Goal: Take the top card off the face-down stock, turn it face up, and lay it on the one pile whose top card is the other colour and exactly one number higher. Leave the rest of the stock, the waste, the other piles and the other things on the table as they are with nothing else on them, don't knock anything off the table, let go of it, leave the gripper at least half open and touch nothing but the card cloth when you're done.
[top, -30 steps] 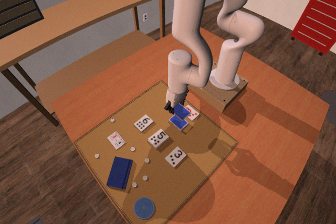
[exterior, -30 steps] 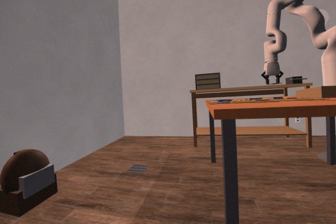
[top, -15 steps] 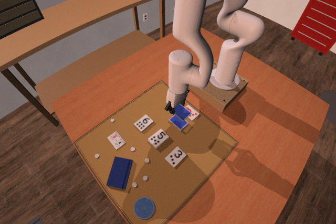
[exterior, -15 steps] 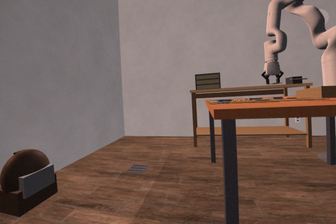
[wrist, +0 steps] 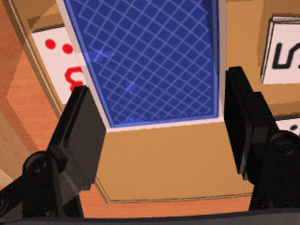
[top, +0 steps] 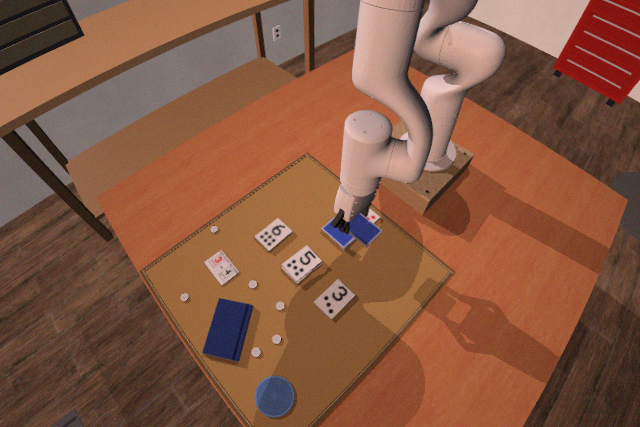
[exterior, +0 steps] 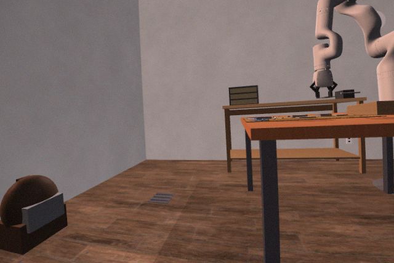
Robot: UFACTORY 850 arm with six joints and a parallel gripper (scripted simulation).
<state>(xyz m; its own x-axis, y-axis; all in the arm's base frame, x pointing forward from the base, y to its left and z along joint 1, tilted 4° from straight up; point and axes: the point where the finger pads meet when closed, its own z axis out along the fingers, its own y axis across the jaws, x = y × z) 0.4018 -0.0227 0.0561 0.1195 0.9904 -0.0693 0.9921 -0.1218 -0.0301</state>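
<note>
Now: the red 3 card 100 mm behind my hand, 20 mm to the right of it and 130 mm below it. Round my hand: red 5 card: 30 mm to the left, 10 mm below; black 5 card: 130 mm ahead, 60 mm to the right, 120 mm below; black 3 card: 160 mm ahead, 70 mm to the left, 130 mm below.
</note>
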